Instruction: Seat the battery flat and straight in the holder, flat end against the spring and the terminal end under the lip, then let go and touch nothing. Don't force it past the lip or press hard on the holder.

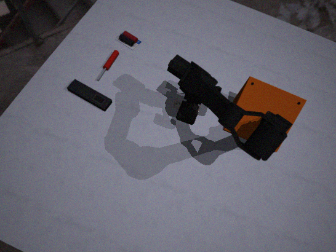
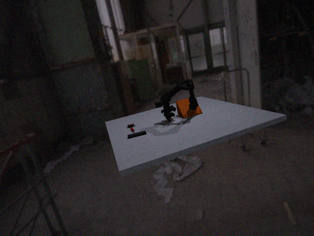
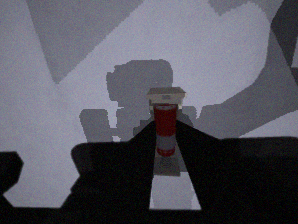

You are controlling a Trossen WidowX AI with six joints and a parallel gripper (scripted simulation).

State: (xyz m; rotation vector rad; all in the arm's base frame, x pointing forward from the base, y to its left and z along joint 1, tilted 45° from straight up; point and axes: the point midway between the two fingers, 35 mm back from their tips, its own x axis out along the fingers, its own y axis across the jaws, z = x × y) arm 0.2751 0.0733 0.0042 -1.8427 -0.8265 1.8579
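Now: the battery 1 cm above my gripper tip. Round my gripper tip: red-handled screwdriver: 35 cm ahead; black bar: 33 cm ahead, 13 cm to the left, 1 cm above.
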